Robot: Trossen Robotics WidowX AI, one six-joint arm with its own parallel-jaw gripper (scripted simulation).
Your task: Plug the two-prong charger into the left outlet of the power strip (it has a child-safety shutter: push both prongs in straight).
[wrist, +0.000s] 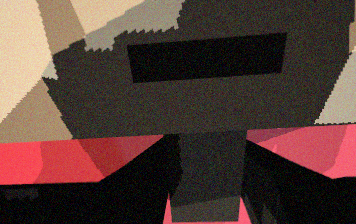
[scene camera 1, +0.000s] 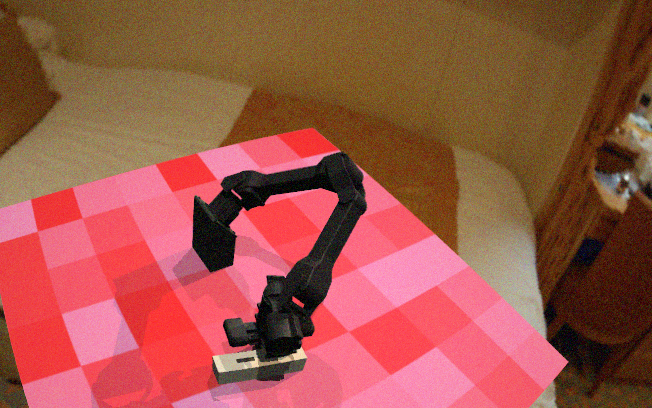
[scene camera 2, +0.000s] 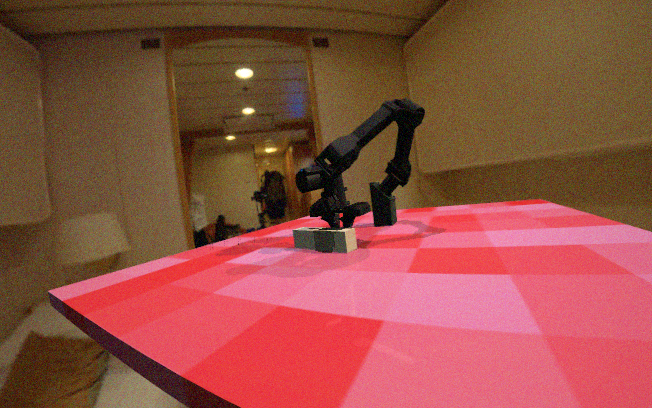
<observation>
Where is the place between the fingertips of the gripper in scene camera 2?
343,238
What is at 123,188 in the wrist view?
The gripper.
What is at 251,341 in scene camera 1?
The gripper.
</observation>
